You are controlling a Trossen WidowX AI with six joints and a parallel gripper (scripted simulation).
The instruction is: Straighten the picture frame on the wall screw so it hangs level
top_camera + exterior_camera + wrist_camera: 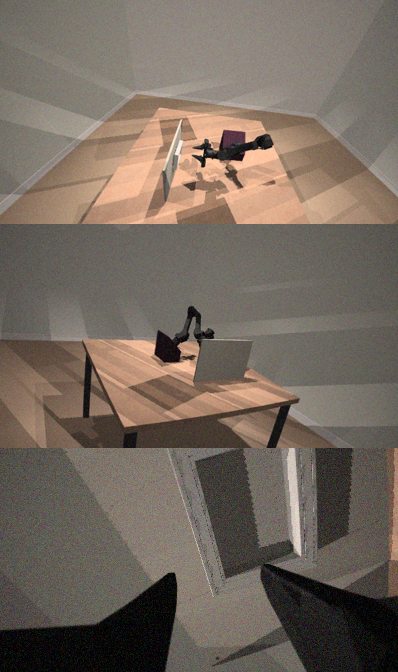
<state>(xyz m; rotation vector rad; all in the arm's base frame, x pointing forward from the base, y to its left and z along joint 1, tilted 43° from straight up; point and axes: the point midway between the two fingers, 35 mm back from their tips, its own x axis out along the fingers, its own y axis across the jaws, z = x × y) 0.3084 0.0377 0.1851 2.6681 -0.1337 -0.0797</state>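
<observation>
Now: the picture frame 100 mm ahead of my gripper tip, 10 mm to the right of it and 50 mm below it. Also, from my gripper tip: grey wall panel (110 mm ahead, 10 mm to the right, 60 mm below).
</observation>
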